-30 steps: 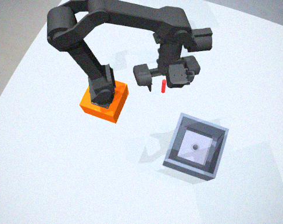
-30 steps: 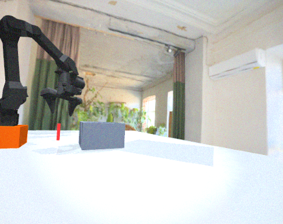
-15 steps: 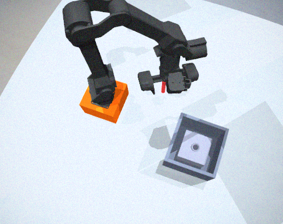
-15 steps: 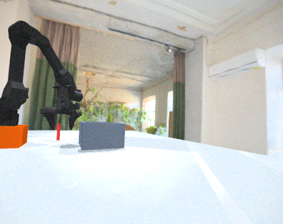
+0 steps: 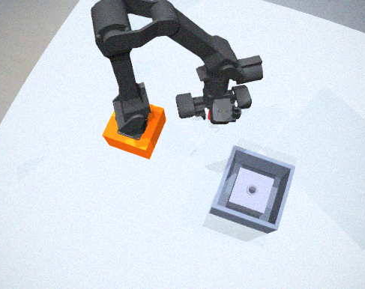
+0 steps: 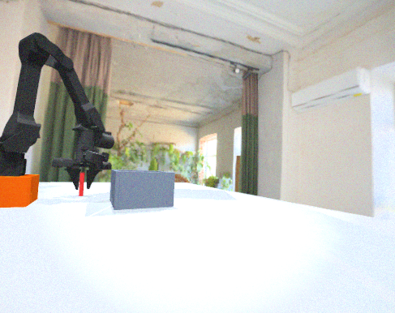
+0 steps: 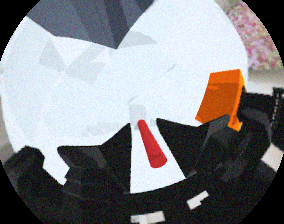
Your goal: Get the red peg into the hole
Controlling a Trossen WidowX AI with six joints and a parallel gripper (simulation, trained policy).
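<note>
The pale plate is 170 mm to the right of my gripper tip, 160 mm ahead of it and 20 mm above it. Round my gripper tip: red peg 20 mm above, 10 mm to the left; then grey box 170 mm to the right, 160 mm ahead.
</note>
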